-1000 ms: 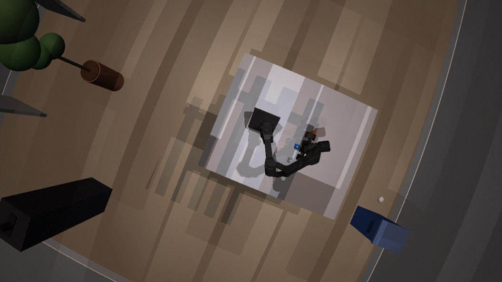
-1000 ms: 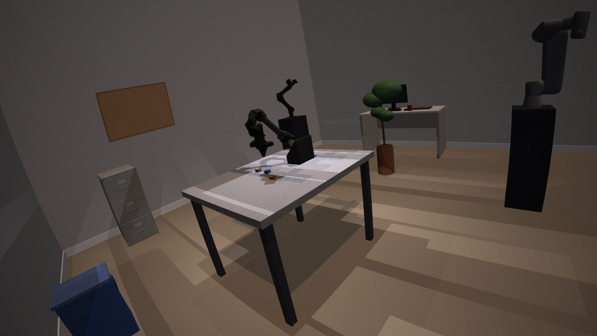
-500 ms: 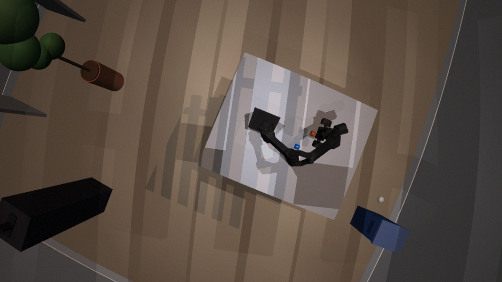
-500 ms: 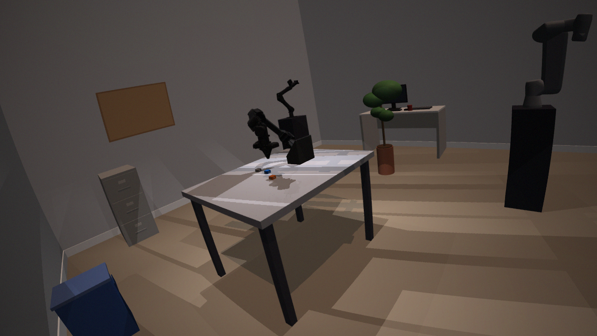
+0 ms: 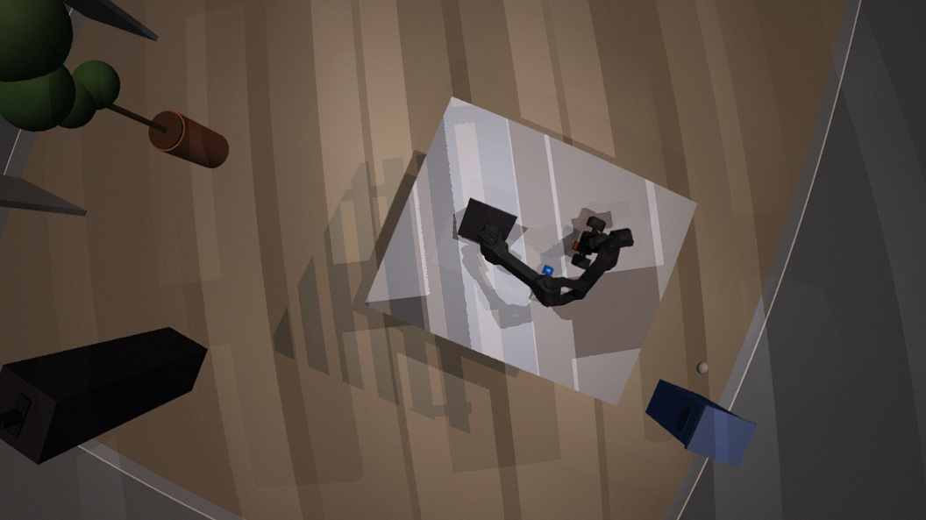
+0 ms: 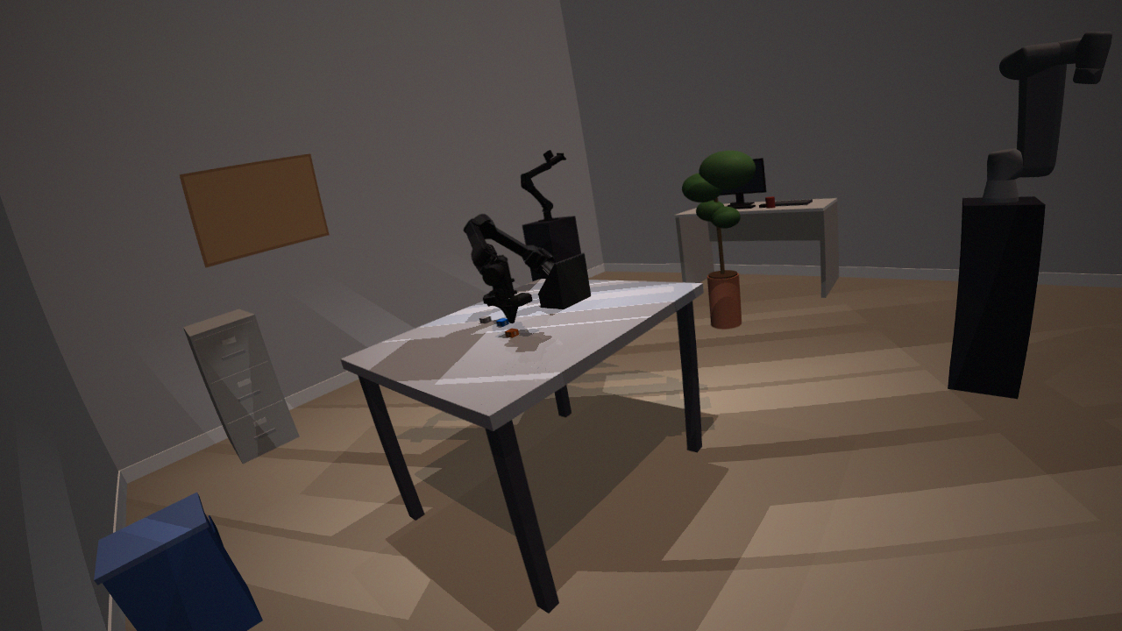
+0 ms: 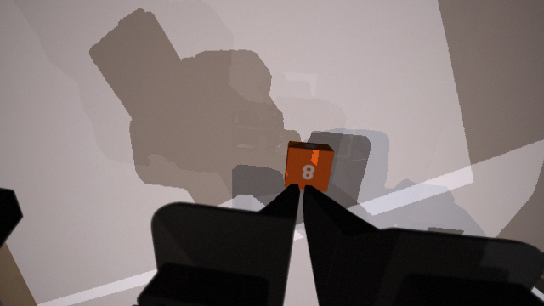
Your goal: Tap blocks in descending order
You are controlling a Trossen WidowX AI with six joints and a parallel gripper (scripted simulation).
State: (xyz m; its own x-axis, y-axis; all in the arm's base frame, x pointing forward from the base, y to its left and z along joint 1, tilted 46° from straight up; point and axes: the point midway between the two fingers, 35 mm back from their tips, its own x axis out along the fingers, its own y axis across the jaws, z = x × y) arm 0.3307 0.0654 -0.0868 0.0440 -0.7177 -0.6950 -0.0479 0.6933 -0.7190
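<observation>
The orange block lies 30 mm below my gripper tip and 10 mm to the right of it. Round my gripper tip: blue block: 140 mm to the right, 60 mm behind, 30 mm below; grey block: 250 mm to the right, 60 mm behind, 30 mm below.
</observation>
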